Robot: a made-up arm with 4 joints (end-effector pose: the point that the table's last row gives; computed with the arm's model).
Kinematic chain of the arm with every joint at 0, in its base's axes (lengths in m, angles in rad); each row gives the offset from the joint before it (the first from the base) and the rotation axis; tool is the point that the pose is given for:
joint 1: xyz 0 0 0.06 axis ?
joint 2: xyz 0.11 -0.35 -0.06 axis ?
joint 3: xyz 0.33 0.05 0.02 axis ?
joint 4: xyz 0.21 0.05 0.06 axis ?
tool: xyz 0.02 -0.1 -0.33
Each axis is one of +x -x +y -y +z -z.
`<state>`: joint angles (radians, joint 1 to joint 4).
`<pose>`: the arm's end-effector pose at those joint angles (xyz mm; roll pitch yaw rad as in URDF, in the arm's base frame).
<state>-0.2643 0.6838 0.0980 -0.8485</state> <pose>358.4 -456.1 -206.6 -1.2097 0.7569 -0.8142</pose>
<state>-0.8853 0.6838 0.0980 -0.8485</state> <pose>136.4 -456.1 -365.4 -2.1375 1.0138 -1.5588</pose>
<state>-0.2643 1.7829 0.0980 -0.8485</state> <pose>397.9 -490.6 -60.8 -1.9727 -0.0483 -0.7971</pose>
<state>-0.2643 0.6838 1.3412 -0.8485</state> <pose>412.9 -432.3 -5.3 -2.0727 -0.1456 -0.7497</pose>
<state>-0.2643 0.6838 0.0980 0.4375</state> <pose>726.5 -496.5 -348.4 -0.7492 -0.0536 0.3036</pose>
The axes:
joint 1: -y
joint 2: -x
joint 3: -x
joint 4: -y

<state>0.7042 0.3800 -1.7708 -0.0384</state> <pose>603.0 -38.9 365.5 1.3590 -0.6967 0.0493</pose>
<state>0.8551 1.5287 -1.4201 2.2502</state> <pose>452.7 -347.0 851.3 -3.0704 -0.0333 3.0571</pose>
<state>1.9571 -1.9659 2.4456 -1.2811</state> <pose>-85.4 -456.7 391.7 0.2161 -0.6248 -0.5767</pose>
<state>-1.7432 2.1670 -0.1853 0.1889</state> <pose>-88.8 -580.3 -667.2 0.5574 1.2689 2.5241</pose>
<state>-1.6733 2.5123 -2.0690 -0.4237</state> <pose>-362.0 -530.6 -438.1 3.0528 1.0527 -2.7775</pose>
